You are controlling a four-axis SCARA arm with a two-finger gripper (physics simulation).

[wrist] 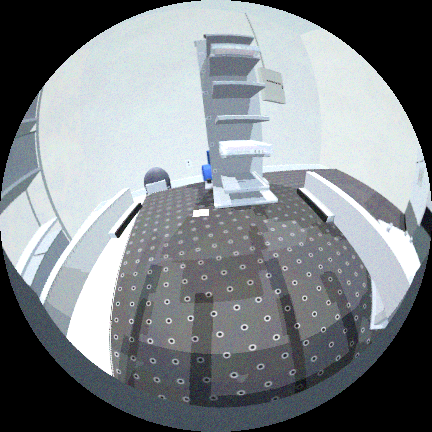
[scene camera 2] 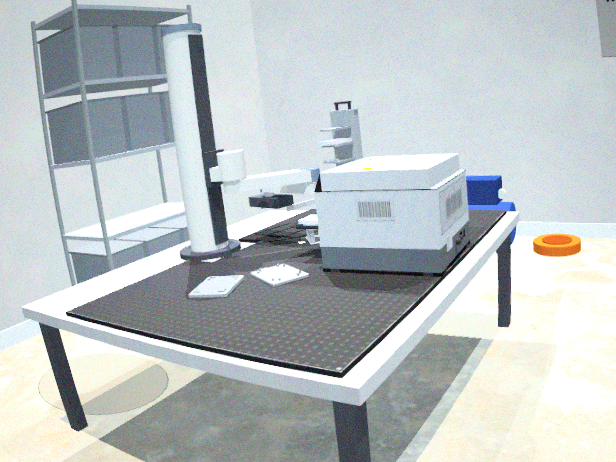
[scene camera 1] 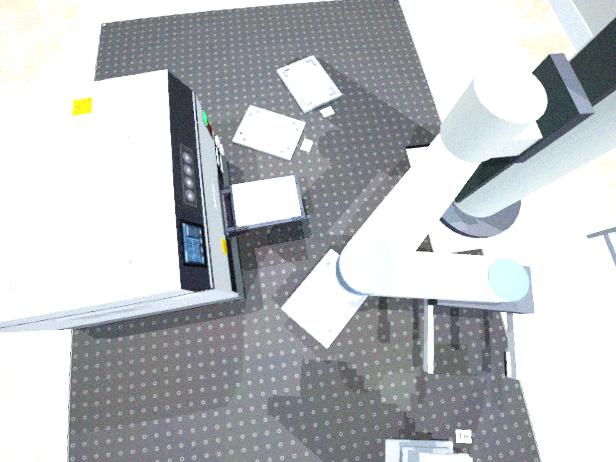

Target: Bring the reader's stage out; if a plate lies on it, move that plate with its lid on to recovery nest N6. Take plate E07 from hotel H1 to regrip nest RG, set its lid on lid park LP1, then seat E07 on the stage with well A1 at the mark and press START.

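Frame: origin at the arm's base, x back, y right, z up, level; centimetres.
Seen in the pictures: gripper, fingertip midpoint: [wrist: 216, 185] [scene camera 2: 300, 200] [scene camera 1: 472, 375]; arm's base, origin of the base link: [scene camera 2: 210, 251] [scene camera 1: 471, 193].
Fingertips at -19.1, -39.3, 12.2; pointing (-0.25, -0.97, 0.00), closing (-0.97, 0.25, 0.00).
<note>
Offsets run from my fingertips to a thing's top centre, as dx, dy, dz. "spot": to the spot under its first point. Level surfaces: height alone.
The reader {-61.1, +37.2, +19.5} [scene camera 1: 100, 200] [scene camera 2: 382, 235] has its stage out at its front; a white rectangular slab {-33.4, +38.5, +2.0} [scene camera 1: 267, 201] lies in the stage's dark frame, and whether it is a lidded plate is unclear. My gripper [scene camera 1: 469, 362] [wrist: 216, 185] is open and empty, over the mat between reader and hotel, fingers wide apart. The hotel [scene camera 2: 345, 120] [wrist: 235, 106] stands ahead of it. One plate {-9.9, -17.4, +23.0} [wrist: 235, 51] lies on a top shelf and another plate {-9.9, -17.4, +1.9} [wrist: 245, 148] on a lower shelf. Their names are unreadable. A white nest plate {-23.3, +18.2, -3.9} [scene camera 1: 320, 312] lies partly under the arm's elbow.
Two white nest plates {spot: -18.7, +76.6, -9.7} [scene camera 1: 309, 84] {spot: -31.2, +62.3, -9.9} [scene camera 1: 270, 132] lie on the mat {dz -10.9} [scene camera 1: 150, 380] past the stage, each beside a small tag. They also show in the second scene view. The arm's column [scene camera 2: 182, 140] stands at the mat's side. A small tag {+0.8, -14.3, -10.9} [scene camera 1: 463, 436] lies by the hotel.
</note>
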